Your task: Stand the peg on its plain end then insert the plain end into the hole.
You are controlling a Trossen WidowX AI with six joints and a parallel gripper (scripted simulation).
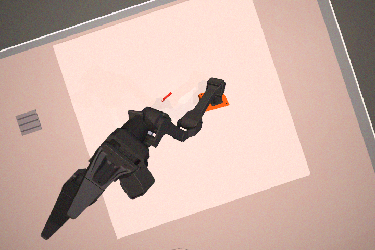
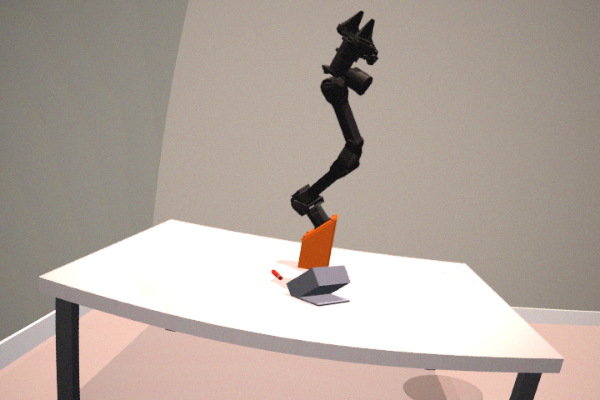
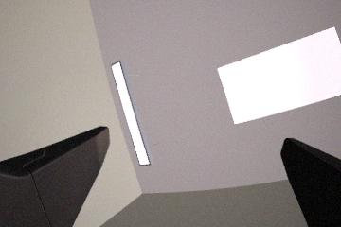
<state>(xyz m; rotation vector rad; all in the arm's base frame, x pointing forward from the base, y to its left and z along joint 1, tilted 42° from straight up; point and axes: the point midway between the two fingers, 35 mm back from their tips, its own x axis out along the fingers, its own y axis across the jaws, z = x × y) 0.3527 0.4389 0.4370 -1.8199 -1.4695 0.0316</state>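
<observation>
Right now the red peg is 81 cm below my gripper tip, 15 cm to the right of it and 6 cm behind it. Round my gripper tip: grey sloped panel 77 cm below, 11 cm ahead, 3 cm to the right.
</observation>
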